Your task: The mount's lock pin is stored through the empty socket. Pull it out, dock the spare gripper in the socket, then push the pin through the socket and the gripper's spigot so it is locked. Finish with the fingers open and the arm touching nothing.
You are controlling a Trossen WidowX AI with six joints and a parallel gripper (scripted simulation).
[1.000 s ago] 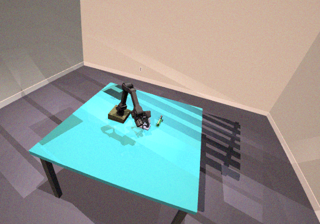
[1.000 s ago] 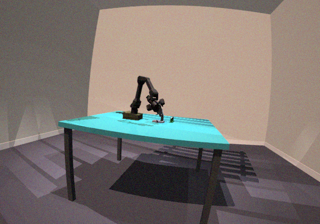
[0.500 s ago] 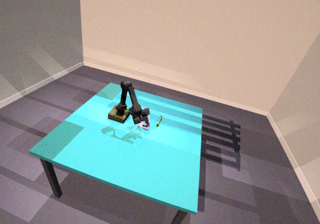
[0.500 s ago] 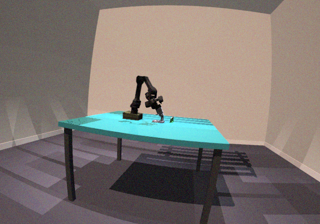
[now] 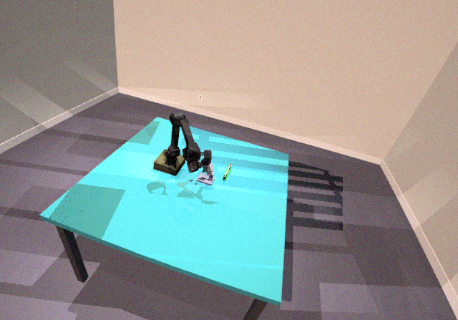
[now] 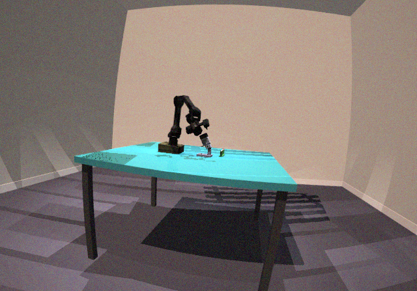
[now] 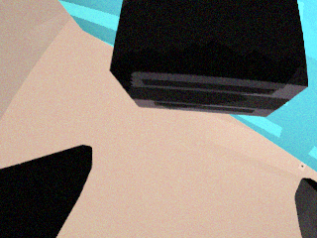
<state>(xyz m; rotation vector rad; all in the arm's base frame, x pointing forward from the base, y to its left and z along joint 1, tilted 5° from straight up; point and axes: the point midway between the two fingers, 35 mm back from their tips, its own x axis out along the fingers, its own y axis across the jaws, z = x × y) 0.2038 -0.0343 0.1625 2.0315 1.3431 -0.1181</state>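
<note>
My gripper tip is now 180 mm short of the green pad, 170 mm above it and 80 mm to the right of it. Round my gripper tip: spare gripper: 70 mm below, 30 mm to the right, 30 mm ahead; then mount: 140 mm below, 50 mm ahead, 30 mm to the right.
</note>
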